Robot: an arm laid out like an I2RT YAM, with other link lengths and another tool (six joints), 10 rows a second.
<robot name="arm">
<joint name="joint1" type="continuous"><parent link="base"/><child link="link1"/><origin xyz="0.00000 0.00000 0.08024" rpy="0.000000 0.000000 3.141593"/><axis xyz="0 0 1"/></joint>
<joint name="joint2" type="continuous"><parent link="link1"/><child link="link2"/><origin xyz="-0.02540 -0.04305 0.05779" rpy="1.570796 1.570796 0.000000"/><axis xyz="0 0 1"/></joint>
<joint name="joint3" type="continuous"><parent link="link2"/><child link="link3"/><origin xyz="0.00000 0.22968 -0.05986" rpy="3.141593 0.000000 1.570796"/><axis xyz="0 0 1"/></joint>
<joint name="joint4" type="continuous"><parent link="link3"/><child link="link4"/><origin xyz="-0.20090 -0.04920 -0.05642" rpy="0.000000 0.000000 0.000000"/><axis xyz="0 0 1"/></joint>
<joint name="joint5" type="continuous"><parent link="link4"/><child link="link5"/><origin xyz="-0.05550 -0.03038 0.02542" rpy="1.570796 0.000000 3.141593"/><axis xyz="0 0 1"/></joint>
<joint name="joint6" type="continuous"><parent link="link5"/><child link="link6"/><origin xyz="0.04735 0.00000 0.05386" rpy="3.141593 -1.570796 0.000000"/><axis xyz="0 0 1"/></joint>
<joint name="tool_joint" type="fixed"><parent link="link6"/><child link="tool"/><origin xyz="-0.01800 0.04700 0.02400" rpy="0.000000 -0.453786 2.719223"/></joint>
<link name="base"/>
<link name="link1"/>
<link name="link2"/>
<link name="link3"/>
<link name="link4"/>
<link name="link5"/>
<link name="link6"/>
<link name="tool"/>
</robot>
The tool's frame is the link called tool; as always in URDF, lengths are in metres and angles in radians. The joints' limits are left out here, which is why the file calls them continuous.
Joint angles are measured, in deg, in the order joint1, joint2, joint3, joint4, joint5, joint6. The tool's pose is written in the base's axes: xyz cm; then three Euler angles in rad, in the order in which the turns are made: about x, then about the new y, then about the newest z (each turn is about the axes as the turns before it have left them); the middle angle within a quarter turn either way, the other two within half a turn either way. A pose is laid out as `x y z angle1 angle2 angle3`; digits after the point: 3 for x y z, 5 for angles.
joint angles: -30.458, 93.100, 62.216, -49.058, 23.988, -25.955
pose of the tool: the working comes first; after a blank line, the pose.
Where each joint sits with the arm in this pose, in the base's axes (m; each line is computed from the numbers above, not from the rounded line before):
joint1: 0.0000 0.0000 0.0802
joint2: 0.0437 0.0242 0.1380
joint3: 0.0241 -0.0337 0.3674
joint4: 0.2231 -0.0852 0.3065
joint5: 0.2443 -0.1272 0.2571
joint6: 0.1954 -0.1208 0.2051
the tool: 0.2163 -0.0912 0.1627

21.629 -9.124 16.271 2.53605 -0.49663 -0.36730
